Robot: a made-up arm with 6 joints.
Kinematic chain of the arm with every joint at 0, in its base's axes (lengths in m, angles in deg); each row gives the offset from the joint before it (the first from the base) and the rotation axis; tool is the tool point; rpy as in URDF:
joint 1: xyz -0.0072 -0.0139 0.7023 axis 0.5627 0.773 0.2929
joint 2: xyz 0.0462 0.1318 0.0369 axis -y
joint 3: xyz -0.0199 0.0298 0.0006 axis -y
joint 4: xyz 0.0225 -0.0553 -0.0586 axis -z
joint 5: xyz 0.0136 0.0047 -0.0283 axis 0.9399 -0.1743 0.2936
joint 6: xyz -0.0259 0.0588 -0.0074 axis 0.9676 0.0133 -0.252
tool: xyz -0.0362 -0.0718 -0.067 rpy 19 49.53 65.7
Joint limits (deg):
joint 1: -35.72..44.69
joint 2: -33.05..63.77
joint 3: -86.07..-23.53
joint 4: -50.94..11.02
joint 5: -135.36..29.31
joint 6: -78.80..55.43
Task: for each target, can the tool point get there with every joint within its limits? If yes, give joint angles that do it. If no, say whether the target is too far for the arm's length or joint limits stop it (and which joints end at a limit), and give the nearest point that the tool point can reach.
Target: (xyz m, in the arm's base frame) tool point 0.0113 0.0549 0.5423
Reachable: yes | joints -19.27 43.31 -53.76 -24.30 3.76 12.24
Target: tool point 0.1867 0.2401 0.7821
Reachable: no: joint limits stop it (at a limit: joint 2, joint 3, joint 4, joint 6) | nearest point 0.1419 0.1423 0.6968 | short by 0.137 m
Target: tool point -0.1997 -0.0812 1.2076
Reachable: no: too far | nearest point -0.0631 0.0133 0.9541 | short by 0.303 m
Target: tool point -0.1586 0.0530 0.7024
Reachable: yes | joints 0.45 -14.64 -52.55 -29.54 -33.55 26.91
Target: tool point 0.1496 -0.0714 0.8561
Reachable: no: joint limits stop it (at a limit: joint 1, joint 2, joint 3, joint 5) | nearest point 0.0770 -0.0421 0.8665 | short by 0.079 m
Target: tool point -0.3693 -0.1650 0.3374
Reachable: no: too far | nearest point -0.1096 0.0182 0.5664 | short by 0.392 m
